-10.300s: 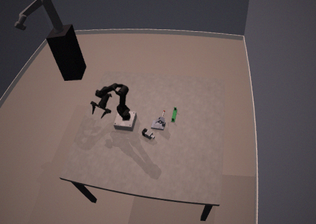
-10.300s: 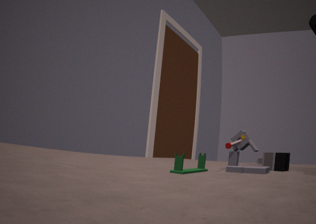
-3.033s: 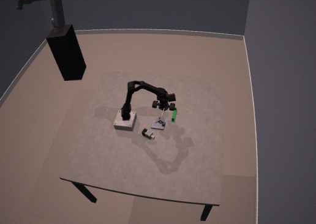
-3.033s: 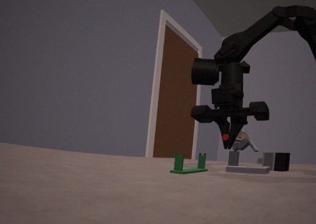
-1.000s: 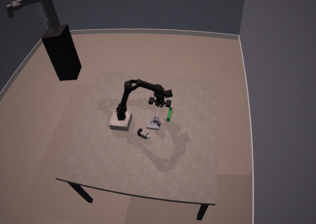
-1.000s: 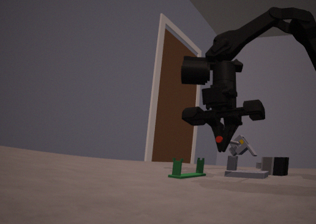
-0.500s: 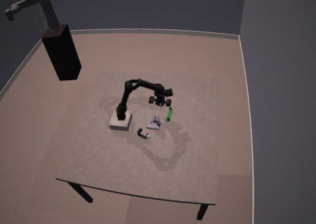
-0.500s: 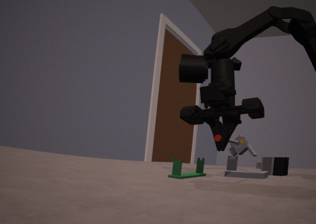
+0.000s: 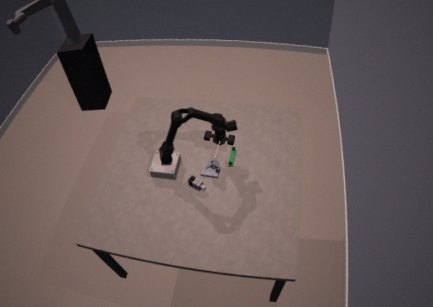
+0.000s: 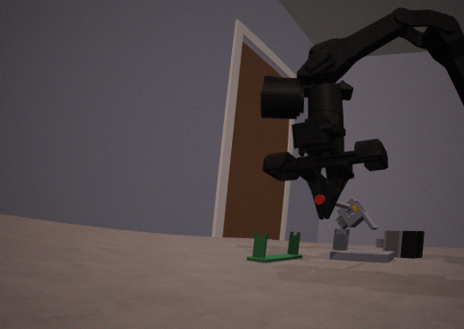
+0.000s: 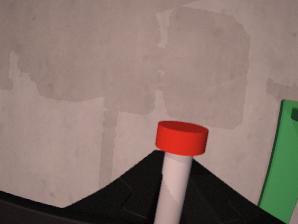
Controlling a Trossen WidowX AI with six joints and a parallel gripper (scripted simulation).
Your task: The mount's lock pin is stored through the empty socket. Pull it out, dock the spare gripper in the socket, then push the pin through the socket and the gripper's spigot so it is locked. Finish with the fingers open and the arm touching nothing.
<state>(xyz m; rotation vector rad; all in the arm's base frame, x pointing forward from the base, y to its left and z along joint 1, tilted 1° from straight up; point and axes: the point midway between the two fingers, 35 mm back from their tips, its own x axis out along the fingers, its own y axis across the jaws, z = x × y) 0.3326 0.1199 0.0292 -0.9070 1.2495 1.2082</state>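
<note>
Now: the green cradle 80 mm ahead of my gripper tip, 50 mm to the right of it and 50 mm below it. Also, from my gripper tip: grey mount: 40 mm behind, 160 mm to the right, 10 mm below; then spare gripper: 130 mm behind, 270 mm to the right, 40 mm below.
</note>
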